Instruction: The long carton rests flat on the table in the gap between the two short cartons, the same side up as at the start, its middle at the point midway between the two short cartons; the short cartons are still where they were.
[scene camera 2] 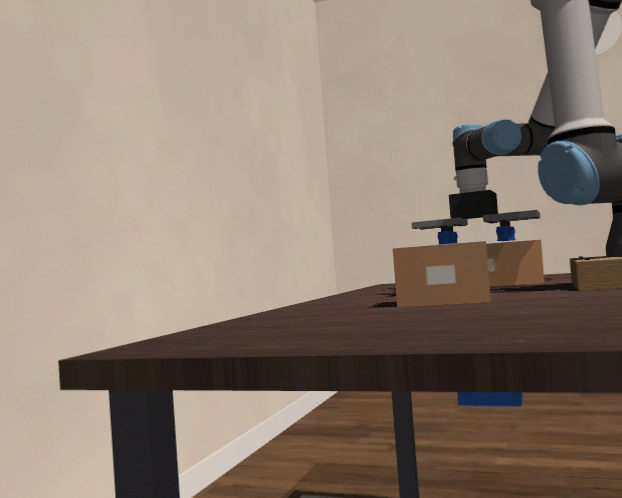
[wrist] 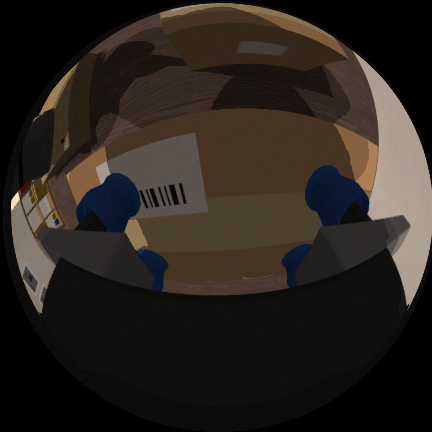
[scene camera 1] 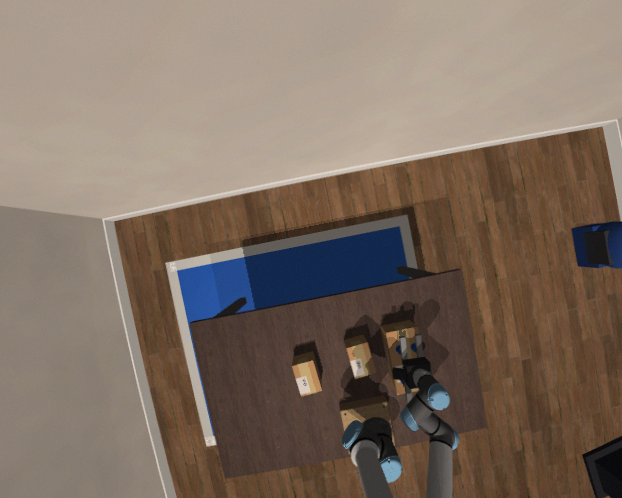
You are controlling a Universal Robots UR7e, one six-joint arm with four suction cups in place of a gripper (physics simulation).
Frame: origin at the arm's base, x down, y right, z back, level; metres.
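Seen in the pictures: hand, tool point: (wrist: 223, 234); arm's base, link origin: (scene camera 1: 375, 431).
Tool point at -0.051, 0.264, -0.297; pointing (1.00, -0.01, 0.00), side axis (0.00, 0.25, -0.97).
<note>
Offsets run from my tool point to a thing's top centre, as dx, dy, dz. Level surfaces: height alone.
The long carton @(+0.005, -0.001, -0.005) (scene camera 1: 391, 340) (wrist: 240, 160) lies flat on the table @(dx +0.105) (scene camera 1: 259, 373) (scene camera 2: 259, 332), to the right of both short cartons in the first scene view. In the second scene view it is hidden. One short carton @(+0.005, -0.466, -0.106) (scene camera 1: 308, 369) (scene camera 2: 410, 285) stands at the left. The other short carton @(+0.005, -0.201, -0.090) (scene camera 1: 359, 351) (scene camera 2: 521, 261) (wrist: 215, 42) stands between it and the long one. My suction gripper (scene camera 1: 411, 363) (scene camera 2: 476, 236) (wrist: 222, 220) is over the long carton's top, its blue cups very close to it. Cup contact is hidden; no hold shows.
The arm's wooden base block (scene camera 1: 353, 409) (scene camera 2: 597, 274) (wrist: 75, 110) stands on the table near the cartons. The middle short carton is close beside the long carton. A blue area with a pale border (scene camera 1: 327, 264) shows beyond the table edge, and a blue bin (scene camera 1: 578, 247) stands at the far right.
</note>
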